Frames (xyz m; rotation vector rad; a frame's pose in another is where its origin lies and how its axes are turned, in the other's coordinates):
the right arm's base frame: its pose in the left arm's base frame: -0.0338 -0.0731 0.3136 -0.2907 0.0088 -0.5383
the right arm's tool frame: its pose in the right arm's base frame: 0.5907 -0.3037 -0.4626 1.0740 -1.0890 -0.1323
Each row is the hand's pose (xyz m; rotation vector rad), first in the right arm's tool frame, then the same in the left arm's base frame.
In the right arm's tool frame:
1: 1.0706 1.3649 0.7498 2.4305 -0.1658 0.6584
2: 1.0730 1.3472 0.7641 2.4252 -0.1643 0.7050
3: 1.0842 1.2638 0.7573 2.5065 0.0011 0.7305
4: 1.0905 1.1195 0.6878 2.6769 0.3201 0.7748
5: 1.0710 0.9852 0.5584 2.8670 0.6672 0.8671
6: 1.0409 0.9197 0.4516 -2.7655 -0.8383 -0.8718
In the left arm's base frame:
1: -0.2459 -0.2874 1.7491 1.8258 -1.3996 2.0747
2: -0.2592 -0.3052 1.7436 1.7814 -1.4002 2.1075
3: -0.2493 -0.3797 1.7051 1.8015 -1.1902 2.1968
4: -0.1784 -0.4943 1.6183 1.8313 -0.7696 2.3687
5: -0.0543 -0.5792 1.5062 -1.7832 0.2914 -2.5569
6: 0.0447 -0.6040 1.4276 -1.6582 -0.0389 -2.5818

